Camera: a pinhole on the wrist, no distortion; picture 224 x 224 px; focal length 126.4 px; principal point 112.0 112.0 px. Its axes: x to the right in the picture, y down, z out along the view. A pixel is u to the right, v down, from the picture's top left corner.
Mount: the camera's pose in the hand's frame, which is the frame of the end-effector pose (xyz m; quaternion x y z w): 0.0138 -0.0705 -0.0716 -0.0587 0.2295 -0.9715 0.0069
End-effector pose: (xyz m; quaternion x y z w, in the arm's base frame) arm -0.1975 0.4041 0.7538 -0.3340 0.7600 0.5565 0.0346
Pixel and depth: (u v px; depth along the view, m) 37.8 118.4 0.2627
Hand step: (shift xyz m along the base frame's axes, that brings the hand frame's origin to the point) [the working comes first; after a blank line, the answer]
In the camera's frame: -0.1542 0.0133 0.2627

-0.0918 -0.0027 -0.2951
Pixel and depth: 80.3 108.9 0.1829
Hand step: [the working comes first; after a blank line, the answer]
In the camera's frame: -0.0459 -0.0045 0.1829

-0.0108 0.0153 -0.1876
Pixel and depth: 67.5 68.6 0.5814
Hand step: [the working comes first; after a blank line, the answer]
In the camera's frame: -0.2047 -0.1996 0.5814

-0.3083 0.2865 -0.4327
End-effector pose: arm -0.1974 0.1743 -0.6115 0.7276 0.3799 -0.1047 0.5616
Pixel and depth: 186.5 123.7 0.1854
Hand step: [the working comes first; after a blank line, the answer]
In the camera's frame: 0.1093 0.0172 0.1854

-0.1396 -0.1053 -0.1189
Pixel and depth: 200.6 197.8 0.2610
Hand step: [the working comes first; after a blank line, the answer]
In the camera's frame: 0.1829 0.1772 0.2610

-0.3049 -0.1231 -0.2143
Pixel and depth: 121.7 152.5 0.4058
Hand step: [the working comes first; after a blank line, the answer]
In the camera's frame: 0.0311 0.1300 0.4058

-0.1632 -0.1676 -0.3699
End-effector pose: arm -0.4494 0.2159 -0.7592 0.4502 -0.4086 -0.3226 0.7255
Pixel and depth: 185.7 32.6 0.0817
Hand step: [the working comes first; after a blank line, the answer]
In the camera's frame: 0.0476 -0.0513 0.0817

-0.0427 -0.0162 -0.0571
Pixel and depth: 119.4 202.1 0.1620
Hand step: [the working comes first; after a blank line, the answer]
In the camera's frame: 0.0095 0.1155 0.1620

-0.0338 -0.1219 -0.2136
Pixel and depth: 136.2 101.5 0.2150
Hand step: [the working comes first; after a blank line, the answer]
In the camera's frame: 0.0412 -0.0179 0.2150

-0.1324 -0.1087 -0.1054
